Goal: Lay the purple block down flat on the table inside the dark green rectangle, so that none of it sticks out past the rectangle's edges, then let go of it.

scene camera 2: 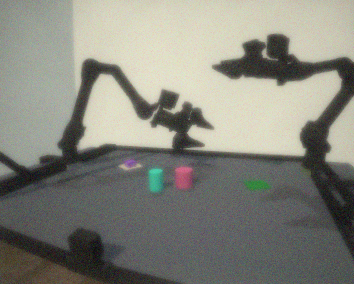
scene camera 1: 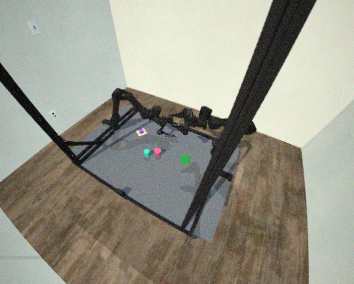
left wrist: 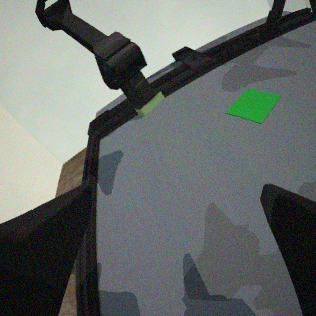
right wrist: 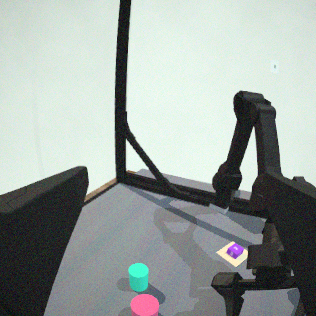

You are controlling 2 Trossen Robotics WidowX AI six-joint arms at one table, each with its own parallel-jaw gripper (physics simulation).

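Places are measured from the left arm's base along level axes (x ahead, y left, z up), in metres.
Pixels of known places: left gripper, between the fingertips: (scene camera 2: 209,137) (scene camera 1: 173,130) (left wrist: 180,194); right gripper, between the fingertips: (scene camera 2: 215,64) (scene camera 1: 171,119) (right wrist: 179,178); left arm's base, origin of its link: (scene camera 2: 70,161) (scene camera 1: 115,127) (right wrist: 221,202); right arm's base, origin of its link: (scene camera 2: 314,167) (left wrist: 143,97).
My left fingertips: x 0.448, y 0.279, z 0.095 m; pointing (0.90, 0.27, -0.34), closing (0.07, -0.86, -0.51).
Observation:
Ahead of a thing's pixels: the offset from my left fingertips to its top centre. "spot": to the spot under its first point.
The purple block {dx -0.260, dy -0.137, dz -0.094 m} (scene camera 1: 141,131) (scene camera 2: 131,163) (right wrist: 235,250) lies on a small cream square {spot: dx -0.237, dy -0.154, dz -0.114 m} (scene camera 2: 131,168) (right wrist: 224,253) at the left of the table in scene camera 2. The green rectangle {spot: dx +0.202, dy -0.070, dz -0.113 m} (scene camera 1: 185,159) (scene camera 2: 257,185) (left wrist: 254,106) lies bare on the table, well to the right of the block in scene camera 2. My left gripper (scene camera 1: 168,133) (scene camera 2: 207,136) (left wrist: 180,194) is open and empty, above the table's far part between block and rectangle. My right gripper (scene camera 2: 220,69) (right wrist: 179,178) is open and empty, high above the table. The block does not show in the left wrist view.
A teal cylinder {dx -0.029, dy -0.253, dz -0.059 m} (scene camera 1: 146,153) (scene camera 2: 156,180) (right wrist: 138,277) and a pink cylinder {dx +0.020, dy -0.187, dz -0.064 m} (scene camera 1: 158,152) (scene camera 2: 184,178) (right wrist: 145,305) stand side by side near the middle of the table. Dark frame posts (scene camera 1: 247,95) (right wrist: 121,100) rise at the table's edges. The two arms overlap in scene camera 1.

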